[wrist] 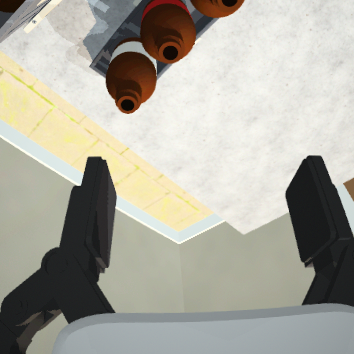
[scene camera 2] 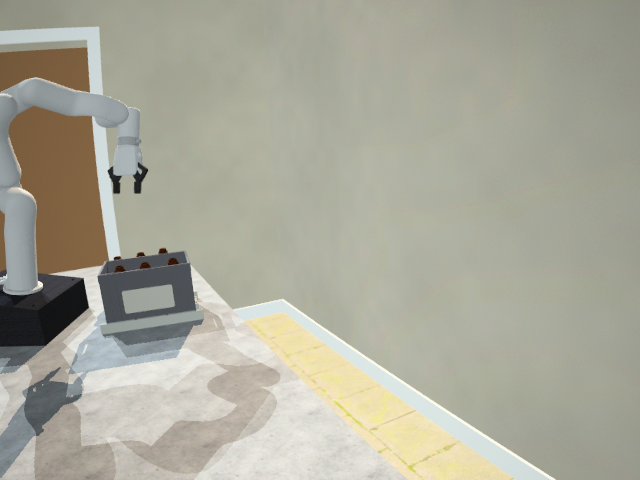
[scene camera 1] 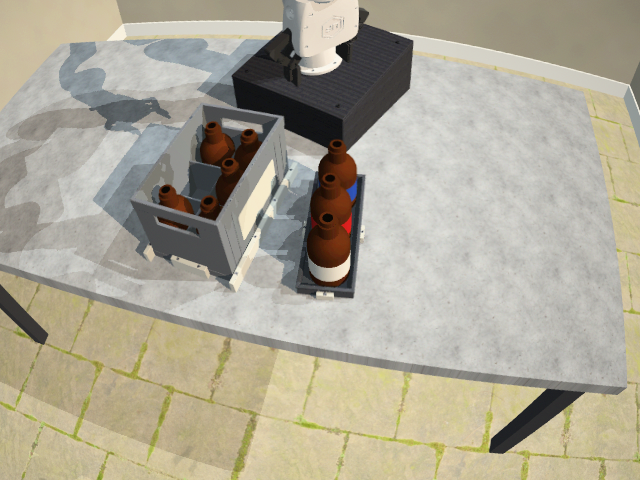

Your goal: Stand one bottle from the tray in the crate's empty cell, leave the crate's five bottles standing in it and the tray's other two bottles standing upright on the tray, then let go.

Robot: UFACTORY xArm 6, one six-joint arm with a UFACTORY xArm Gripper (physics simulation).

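Places are measured from the arm's base along level axes (x ahead, y left, z up), in millimetres.
Where they show: gripper, fingertip midpoint: (wrist: 204, 174) (scene camera 2: 126, 193) (scene camera 1: 318, 68); arm's base, link origin: (scene camera 2: 23, 288) (scene camera 1: 316, 58).
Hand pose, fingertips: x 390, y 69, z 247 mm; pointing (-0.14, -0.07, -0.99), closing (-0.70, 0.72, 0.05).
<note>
Each offset is from my fingertips to the centre of the thing. "pt": to the spot under its first point.
The grey crate @[dx -1, dy -210, dz -290 mm] (scene camera 1: 191, 246) (scene camera 2: 111, 297) holds five standing brown bottles. Its empty cell @[pt dx -56, dy -262, dz -330 mm] (scene camera 1: 202, 178) is the middle one of the row farther from the tray. The dark tray @[pt dx +161, dy +53, dz -355 mm] (scene camera 1: 343, 292) (wrist: 98, 65) holds three upright bottles in a line: white-label @[dx +108, dy +21, dz -295 mm] (scene camera 1: 328, 248) (wrist: 131, 77), red-label @[dx +23, dy +14, dz -295 mm] (scene camera 1: 330, 204) (wrist: 167, 32) and blue-label @[dx -63, dy +17, dz -295 mm] (scene camera 1: 337, 167). The third is partly cut off in the wrist view. My gripper (scene camera 1: 320, 69) (scene camera 2: 127, 191) (wrist: 204, 174) is open and empty, pointing down high above the table. In the wrist view the tray bottles are beyond the fingertips, towards the upper left.
The black robot base (scene camera 1: 320, 98) (scene camera 2: 46, 315) stands behind the crate and tray. Pale rails (scene camera 1: 242, 260) (scene camera 2: 149, 322) edge the crate's foot, and small pale blocks @[pt dx +166, dy +20, dz -363 mm] (scene camera 1: 324, 295) touch the tray. The table's front edge (scene camera 1: 289, 347) runs in front of both.
</note>
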